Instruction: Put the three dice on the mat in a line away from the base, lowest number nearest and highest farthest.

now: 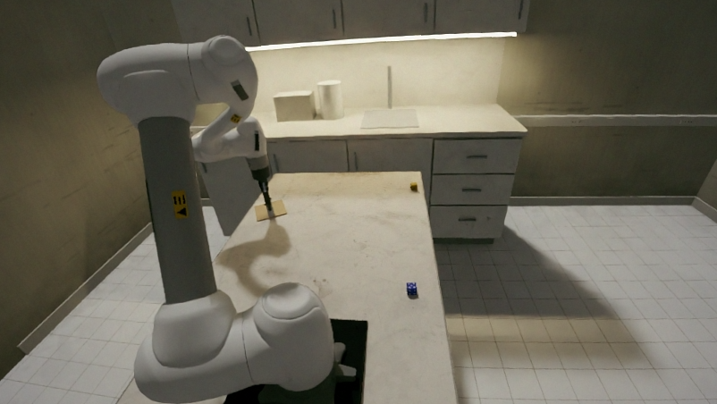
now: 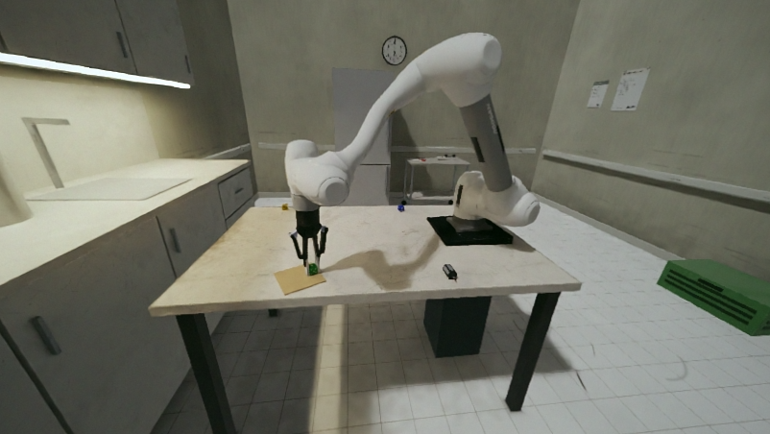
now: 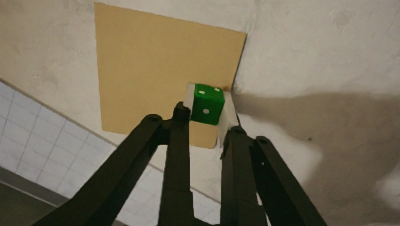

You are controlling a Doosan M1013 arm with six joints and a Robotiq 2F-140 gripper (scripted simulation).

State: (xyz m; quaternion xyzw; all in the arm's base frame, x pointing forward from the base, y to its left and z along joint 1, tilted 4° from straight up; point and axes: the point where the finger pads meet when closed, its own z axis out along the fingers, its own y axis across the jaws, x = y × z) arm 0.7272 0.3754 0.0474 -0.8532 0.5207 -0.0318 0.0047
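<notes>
My gripper is now 20 mm above the green die. Round my hand: yellow die: 660 mm to the right, 260 mm ahead, 20 mm below; tan mat: 40 mm below, 40 mm ahead, 20 mm to the left; blue die: 640 mm to the right, 420 mm behind, 20 mm below.
</notes>
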